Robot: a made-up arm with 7 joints. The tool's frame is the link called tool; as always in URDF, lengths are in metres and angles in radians.
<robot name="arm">
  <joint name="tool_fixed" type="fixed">
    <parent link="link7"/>
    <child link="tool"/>
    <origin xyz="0 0 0" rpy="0 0 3.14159"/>
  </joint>
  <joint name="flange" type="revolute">
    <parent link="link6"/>
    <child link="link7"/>
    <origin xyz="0 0 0" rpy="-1.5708 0 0"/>
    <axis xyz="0 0 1"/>
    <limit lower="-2.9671" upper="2.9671" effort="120" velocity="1.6"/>
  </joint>
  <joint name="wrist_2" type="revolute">
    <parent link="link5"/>
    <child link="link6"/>
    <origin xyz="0 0 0" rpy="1.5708 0 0"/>
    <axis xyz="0 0 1"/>
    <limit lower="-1.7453" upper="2.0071" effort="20" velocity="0.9"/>
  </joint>
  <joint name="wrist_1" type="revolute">
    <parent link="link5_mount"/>
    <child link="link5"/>
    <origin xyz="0.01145 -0.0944 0" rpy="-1.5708 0 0"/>
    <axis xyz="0 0 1"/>
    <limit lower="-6.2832" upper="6.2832" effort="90" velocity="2.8"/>
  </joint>
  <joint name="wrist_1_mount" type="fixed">
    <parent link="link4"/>
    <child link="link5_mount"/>
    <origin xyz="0.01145 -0.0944 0"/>
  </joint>
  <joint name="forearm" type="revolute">
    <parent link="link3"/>
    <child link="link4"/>
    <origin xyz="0 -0.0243 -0.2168" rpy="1.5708 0 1.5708"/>
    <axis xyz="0 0 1"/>
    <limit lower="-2.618" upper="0.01" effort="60" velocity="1.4"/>
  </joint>
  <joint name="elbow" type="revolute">
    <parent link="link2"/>
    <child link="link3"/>
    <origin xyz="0 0 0" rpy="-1.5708 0 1.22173"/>
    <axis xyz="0 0 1"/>
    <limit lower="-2.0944" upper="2.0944" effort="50" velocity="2.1"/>
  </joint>
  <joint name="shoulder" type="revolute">
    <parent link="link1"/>
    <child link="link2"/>
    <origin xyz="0 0 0" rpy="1.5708 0 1.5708"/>
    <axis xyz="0 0 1"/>
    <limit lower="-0.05" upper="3.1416" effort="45" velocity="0.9"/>
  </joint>
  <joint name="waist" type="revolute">
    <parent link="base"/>
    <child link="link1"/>
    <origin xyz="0 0 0" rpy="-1.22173 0 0"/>
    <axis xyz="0 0 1"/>
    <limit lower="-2.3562" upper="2.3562" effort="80" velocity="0.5"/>
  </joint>
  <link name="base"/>
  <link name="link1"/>
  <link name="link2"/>
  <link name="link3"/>
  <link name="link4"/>
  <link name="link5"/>
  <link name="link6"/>
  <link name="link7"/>
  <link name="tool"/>
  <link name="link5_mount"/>
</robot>
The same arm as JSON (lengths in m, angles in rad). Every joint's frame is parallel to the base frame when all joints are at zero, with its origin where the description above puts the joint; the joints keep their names.
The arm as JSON. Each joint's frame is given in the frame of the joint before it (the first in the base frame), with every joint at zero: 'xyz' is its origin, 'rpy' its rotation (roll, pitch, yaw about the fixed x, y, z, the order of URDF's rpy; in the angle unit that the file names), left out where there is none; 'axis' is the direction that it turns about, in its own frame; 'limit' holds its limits. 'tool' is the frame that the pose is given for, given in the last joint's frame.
{"units": {"length": "m", "angle": "rad"}, "joints": [
  {"name": "waist", "type": "revolute", "origin": {"xyz": [0.0, 0.0, 0.0]}, "axis": [0.0, 0.9397, 0.342], "limit": {"lower": -2.3562, "upper": 2.3562}},
  {"name": "shoulder", "type": "revolute", "origin": {"xyz": [0.0, 0.0, 0.0]}, "axis": [1.0, 0.0, 0.0], "limit": {"lower": -0.05, "upper": 3.1416}},
  {"name": "elbow", "type": "revolute", "origin": {"xyz": [0.0, 0.0, 0.0]}, "axis": [0.0, 0.0, 1.0], "limit": {"lower": -2.0944, "upper": 2.0944}},
  {"name": "forearm", "type": "revolute", "origin": {"xyz": [0.0243, 0.0, -0.2168]}, "axis": [0.0, 1.0, 0.0], "limit": {"lower": -2.618, "upper": 0.01}},
  {"name": "wrist_1", "type": "revolute", "origin": {"xyz": [-0.0229, 0.0, -0.1888]}, "axis": [0.0, 0.0, 1.0], "limit": {"lower": -6.2832, "upper": 6.2832}},
  {"name": "wrist_2", "type": "revolute", "origin": {"xyz": [0.0, 0.0, 0.0]}, "axis": [0.0, 1.0, 0.0], "limit": {"lower": -1.7453, "upper": 2.0071}},
  {"name": "flange", "type": "revolute", "origin": {"xyz": [0.0, 0.0, 0.0]}, "axis": [0.0, 0.0, 1.0], "limit": {"lower": -2.9671, "upper": 2.9671}}
], "tool": {"origin": {"xyz": [0.0, 0.0, 0.0], "rpy": [0.0, 0.0, 0.0]}}}

